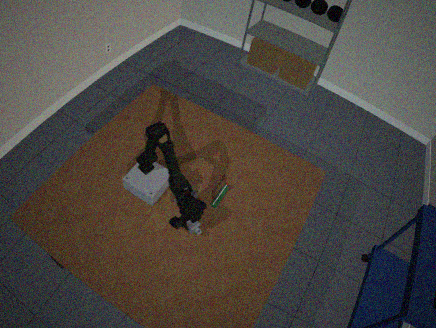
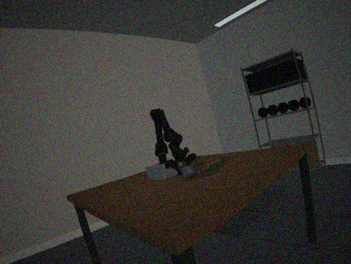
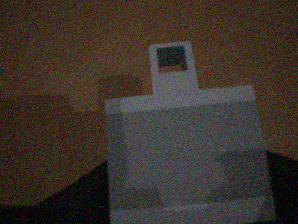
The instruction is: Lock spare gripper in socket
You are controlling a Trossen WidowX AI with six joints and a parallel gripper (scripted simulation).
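Right now the socket mount is 12 cm behind my gripper tip, 11 cm to the left of it and 1 cm above it. Round my gripper tip: spare gripper (2 cm above); then green holder (25 cm to the left, 2 cm below, 2 cm behind).
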